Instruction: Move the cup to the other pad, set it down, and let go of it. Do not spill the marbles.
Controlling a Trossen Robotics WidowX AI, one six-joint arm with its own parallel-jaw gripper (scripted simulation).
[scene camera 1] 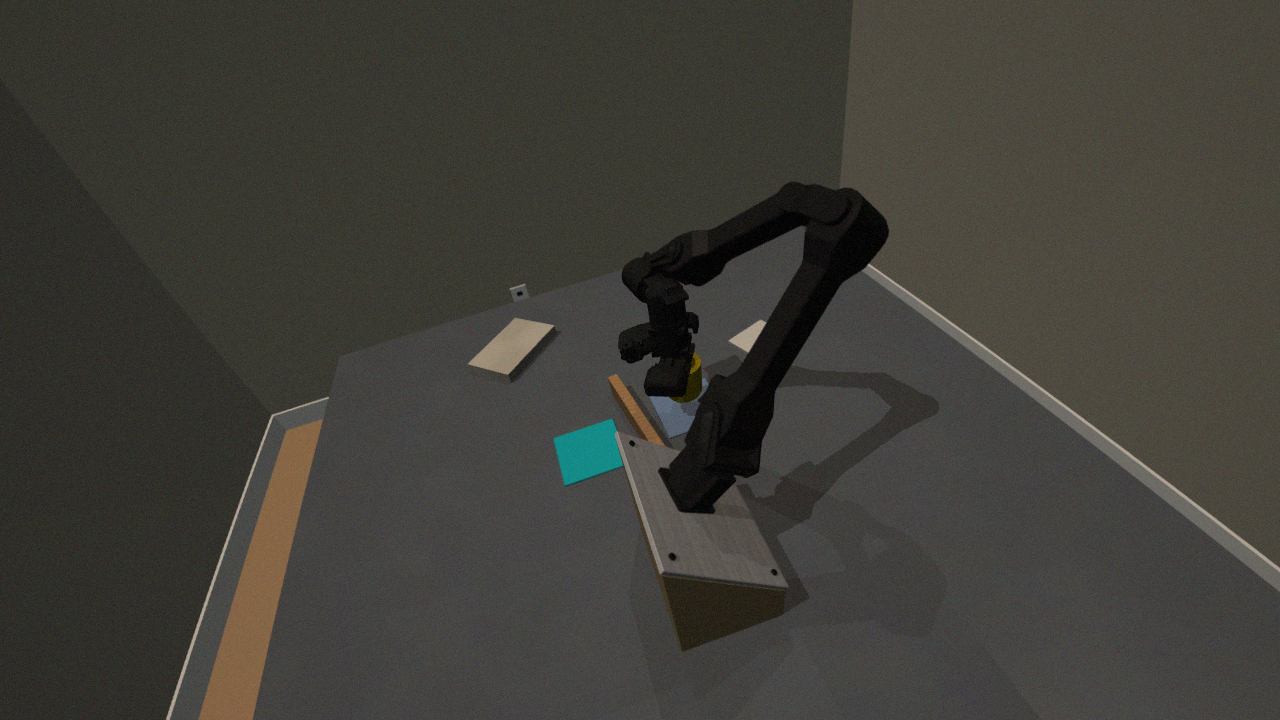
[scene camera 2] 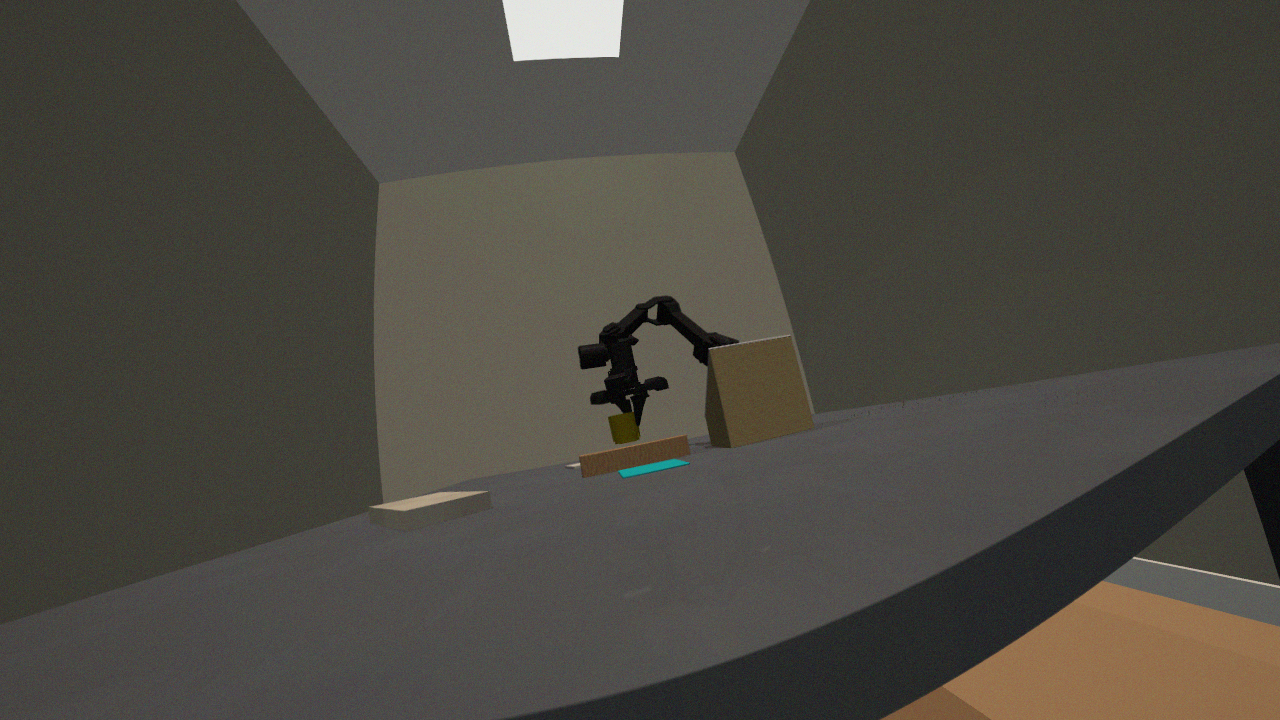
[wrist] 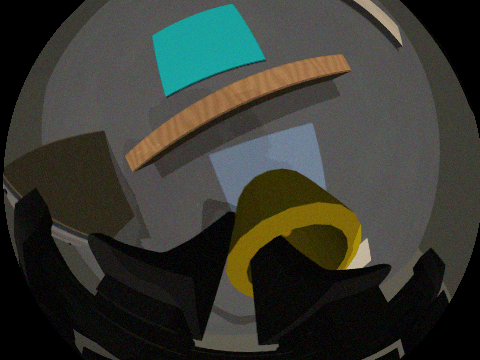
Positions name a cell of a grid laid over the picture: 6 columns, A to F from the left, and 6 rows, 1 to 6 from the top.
Scene:
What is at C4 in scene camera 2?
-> My gripper.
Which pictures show my gripper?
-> Scene camera 1, scene camera 2 and the wrist view: all of them.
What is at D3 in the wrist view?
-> A light blue pad.

